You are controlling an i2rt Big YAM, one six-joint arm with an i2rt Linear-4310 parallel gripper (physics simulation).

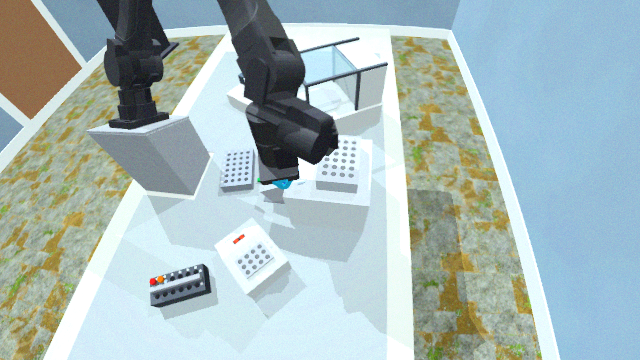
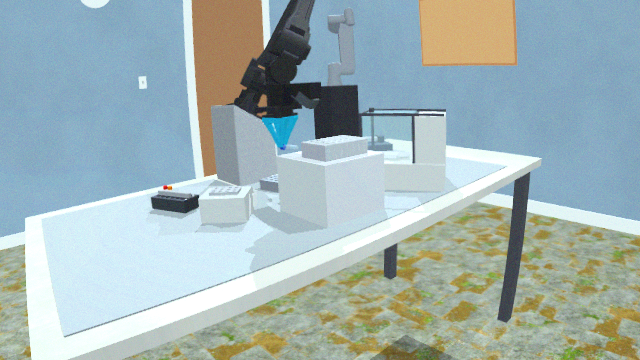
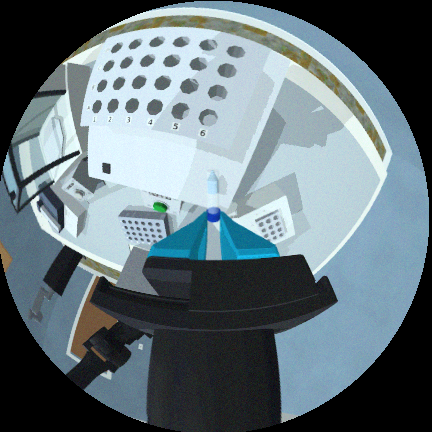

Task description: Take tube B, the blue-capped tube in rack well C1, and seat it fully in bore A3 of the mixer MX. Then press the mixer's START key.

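Places are measured from the arm's base along level axes (x ahead, y right, z down), in metres.
Where they show: gripper, fingertip midpoint: (image 1: 284, 185) (image 2: 281, 146) (image 3: 213, 216); arm's base, origin of the base link: (image 1: 140, 122) (image 2: 242, 115).
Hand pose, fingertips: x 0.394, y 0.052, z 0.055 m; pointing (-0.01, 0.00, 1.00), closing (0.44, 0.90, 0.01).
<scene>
Each offset is from my fingertips to the top centre of the thing.
My gripper (image 1: 283, 186) (image 2: 282, 145) (image 3: 213, 216) is shut on the blue-capped tube B {dx +0.019, dy -0.010, dz -0.006 m} (image 1: 301, 182) (image 2: 291, 147) (image 3: 212, 186). The fingertips hold it at the cap; the clear body lies about level and points away from the fingers, towards the tall white block. The tube is in the air, apart from all holes. A small white device {dx -0.056, dy +0.127, dz +0.085 m} (image 1: 278, 266) (image 2: 225, 212) (image 3: 288, 223) has a grid of bores and a red display. A 4-by-6 hole block (image 1: 337, 185) (image 2: 334, 149) (image 3: 165, 131), marked 1 to 6, stands on the tall white block (image 1: 325, 198) (image 2: 305, 195). Which is mixer MX, I cannot tell.
A grey rack {dx -0.201, dy -0.099, dz +0.125 m} (image 1: 237, 188) (image 2: 269, 185) (image 3: 145, 215) stands near a green button {dx -0.079, dy -0.065, dz +0.080 m} (image 3: 160, 206). A black rack {dx -0.194, dy +0.241, dz +0.107 m} (image 1: 181, 295) (image 2: 175, 203) holds red and orange caps. A glass-sided enclosure {dx -0.026, dy -0.365, dz -0.067 m} (image 1: 357, 90) (image 2: 413, 140) stands at the back. A grey pedestal (image 1: 170, 155) (image 2: 225, 145) is at the left.
</scene>
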